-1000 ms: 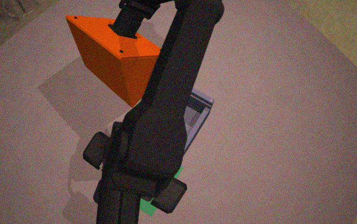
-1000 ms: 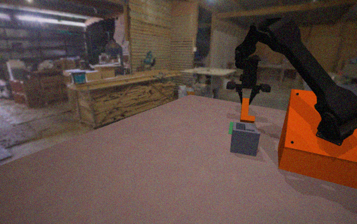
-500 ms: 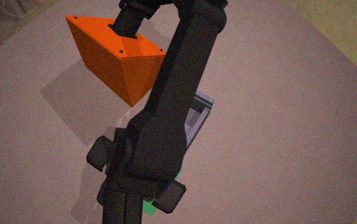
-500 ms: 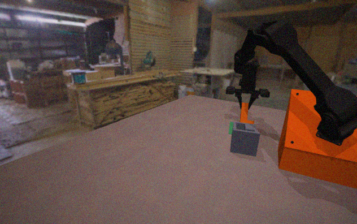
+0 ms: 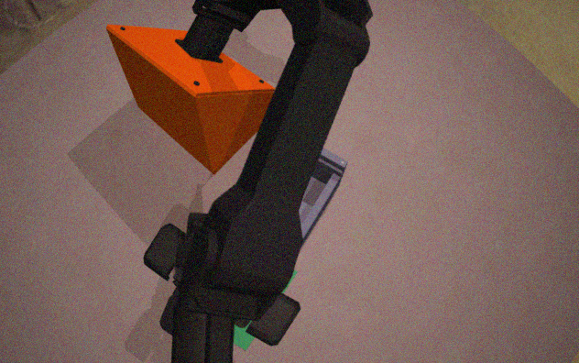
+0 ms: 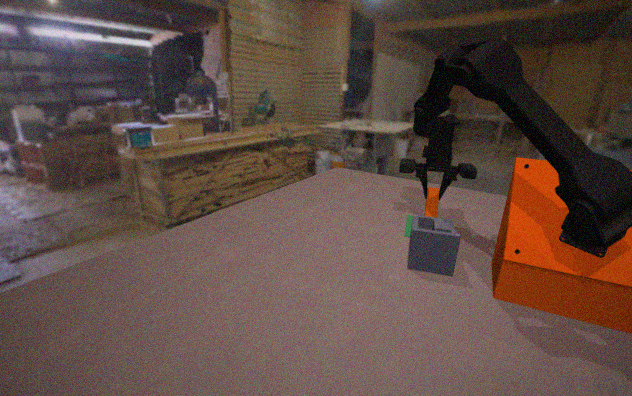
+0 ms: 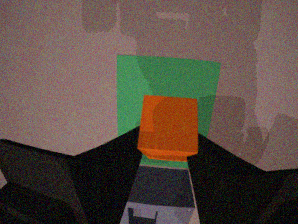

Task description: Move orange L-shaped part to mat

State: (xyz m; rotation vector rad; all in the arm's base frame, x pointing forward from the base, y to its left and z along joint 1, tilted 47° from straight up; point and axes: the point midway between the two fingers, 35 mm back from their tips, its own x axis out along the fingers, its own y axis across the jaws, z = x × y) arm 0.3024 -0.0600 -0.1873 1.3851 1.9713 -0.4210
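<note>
Now: the orange L-shaped part 20 mm behind my gripper tip, 20 mm to the left of it and 30 mm below it. From my gripper tip the other things lie so: mat 10 mm behind, 20 mm to the left, 90 mm below.
</note>
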